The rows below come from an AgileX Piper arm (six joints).
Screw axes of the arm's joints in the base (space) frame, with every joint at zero. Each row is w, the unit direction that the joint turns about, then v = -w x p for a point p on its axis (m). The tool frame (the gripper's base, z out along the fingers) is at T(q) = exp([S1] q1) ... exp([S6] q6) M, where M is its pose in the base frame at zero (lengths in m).
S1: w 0 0 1 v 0 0 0
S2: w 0 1 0 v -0.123 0 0
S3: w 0 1 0 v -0.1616 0 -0.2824
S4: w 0.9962 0 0.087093 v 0 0.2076 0
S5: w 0 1 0 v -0.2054 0 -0.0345
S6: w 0.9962 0 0.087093 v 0 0.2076 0
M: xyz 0.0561 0 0.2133 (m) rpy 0 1.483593 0 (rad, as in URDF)
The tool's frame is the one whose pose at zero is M.
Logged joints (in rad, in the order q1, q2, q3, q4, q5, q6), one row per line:
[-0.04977, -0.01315, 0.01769, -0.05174, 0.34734, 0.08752]
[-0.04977, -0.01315, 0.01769, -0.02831, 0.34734, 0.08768]
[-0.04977, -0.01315, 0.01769, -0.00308, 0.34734, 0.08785]
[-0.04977, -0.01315, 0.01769, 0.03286, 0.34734, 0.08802]
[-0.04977, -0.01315, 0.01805, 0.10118, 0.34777, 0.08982]
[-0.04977, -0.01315, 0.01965, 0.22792, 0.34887, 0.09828]
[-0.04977, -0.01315, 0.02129, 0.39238, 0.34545, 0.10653]
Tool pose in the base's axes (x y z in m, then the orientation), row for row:
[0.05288, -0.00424, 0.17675, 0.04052, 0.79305, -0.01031, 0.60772]
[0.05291, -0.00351, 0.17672, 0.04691, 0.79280, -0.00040, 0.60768]
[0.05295, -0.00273, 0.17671, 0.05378, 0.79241, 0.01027, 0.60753]
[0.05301, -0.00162, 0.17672, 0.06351, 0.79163, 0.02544, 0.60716]
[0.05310, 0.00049, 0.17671, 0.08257, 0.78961, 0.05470, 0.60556]
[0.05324, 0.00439, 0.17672, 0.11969, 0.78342, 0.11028, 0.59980]
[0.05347, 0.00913, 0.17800, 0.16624, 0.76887, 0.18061, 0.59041]
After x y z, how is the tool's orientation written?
As a quaternion, x y z w.
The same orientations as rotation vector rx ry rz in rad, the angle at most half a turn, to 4 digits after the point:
[0.0936, 1.8327, -0.0238]
[0.1084, 1.8321, -0.0009]
[0.1243, 1.8313, 0.0237]
[0.1468, 1.8298, 0.0588]
[0.1910, 1.8263, 0.1265]
[0.2775, 1.8163, 0.2557]
[0.3869, 1.7895, 0.4204]

